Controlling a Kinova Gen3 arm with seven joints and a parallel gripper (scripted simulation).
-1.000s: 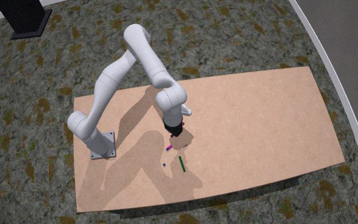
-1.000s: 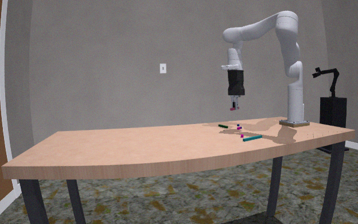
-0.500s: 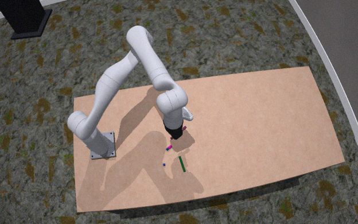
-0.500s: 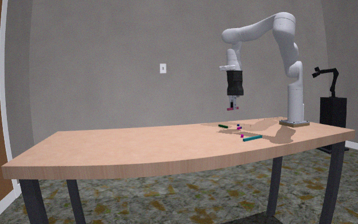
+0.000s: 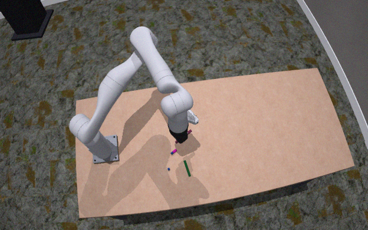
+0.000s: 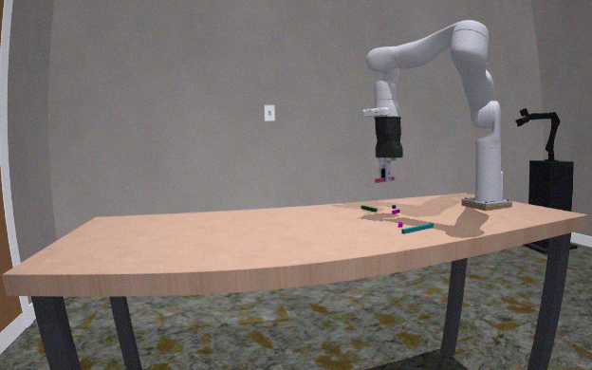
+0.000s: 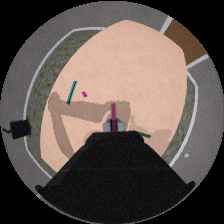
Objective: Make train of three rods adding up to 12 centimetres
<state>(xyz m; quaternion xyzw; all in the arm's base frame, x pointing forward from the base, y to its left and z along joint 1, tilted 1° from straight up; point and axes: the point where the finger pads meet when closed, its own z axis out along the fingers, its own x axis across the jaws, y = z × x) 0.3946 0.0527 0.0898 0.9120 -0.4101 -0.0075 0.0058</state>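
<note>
Now: hand 120 mm to the left of the green rod, 110 mm above it and 20 mm short of it. Round my hand: turquoise rod (200 mm to the left, 110 mm below, 30 mm behind); then pink rod (10 mm below).
</note>
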